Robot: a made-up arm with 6 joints. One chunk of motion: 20 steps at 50 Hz.
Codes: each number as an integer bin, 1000 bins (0 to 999) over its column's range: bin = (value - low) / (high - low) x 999, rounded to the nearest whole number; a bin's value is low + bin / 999 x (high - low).
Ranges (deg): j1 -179.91..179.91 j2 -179.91..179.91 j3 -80..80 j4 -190.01..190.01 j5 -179.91..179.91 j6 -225.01..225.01
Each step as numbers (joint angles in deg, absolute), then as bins.
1 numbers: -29.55 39.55 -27.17 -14.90 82.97 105.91
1 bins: 417 609 330 460 730 735
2 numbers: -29.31 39.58 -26.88 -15.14 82.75 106.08
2 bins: 418 609 332 460 729 735
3 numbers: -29.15 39.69 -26.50 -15.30 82.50 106.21
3 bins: 419 610 334 459 729 735
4 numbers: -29.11 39.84 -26.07 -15.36 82.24 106.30
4 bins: 419 610 337 459 728 735
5 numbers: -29.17 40.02 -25.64 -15.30 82.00 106.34
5 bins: 419 611 339 459 727 736
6 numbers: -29.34 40.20 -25.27 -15.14 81.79 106.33
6 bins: 418 611 342 460 727 736
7 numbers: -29.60 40.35 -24.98 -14.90 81.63 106.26
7 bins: 417 612 344 460 726 735
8 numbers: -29.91 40.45 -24.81 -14.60 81.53 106.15
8 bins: 416 612 345 461 726 735
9 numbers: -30.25 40.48 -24.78 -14.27 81.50 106.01
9 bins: 416 612 345 462 726 735
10 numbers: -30.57 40.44 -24.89 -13.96 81.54 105.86
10 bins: 415 612 344 463 726 734
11 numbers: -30.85 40.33 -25.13 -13.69 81.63 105.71
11 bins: 414 611 343 464 726 734
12 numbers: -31.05 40.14 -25.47 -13.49 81.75 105.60
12 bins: 413 611 340 464 726 734
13 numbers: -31.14 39.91 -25.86 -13.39 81.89 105.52
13 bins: 413 610 338 464 727 734
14 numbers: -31.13 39.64 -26.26 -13.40 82.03 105.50
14 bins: 413 610 336 464 727 734
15 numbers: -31.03 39.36 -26.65 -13.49 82.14 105.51
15 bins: 413 609 333 464 728 734
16 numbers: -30.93 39.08 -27.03 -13.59 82.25 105.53
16 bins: 414 608 331 464 728 734
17 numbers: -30.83 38.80 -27.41 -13.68 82.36 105.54
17 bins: 414 607 328 464 728 734
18 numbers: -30.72 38.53 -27.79 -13.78 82.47 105.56
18 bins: 414 606 326 463 728 734
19 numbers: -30.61 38.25 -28.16 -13.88 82.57 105.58
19 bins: 415 606 324 463 729 734
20 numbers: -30.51 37.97 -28.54 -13.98 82.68 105.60
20 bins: 415 605 321 463 729 734
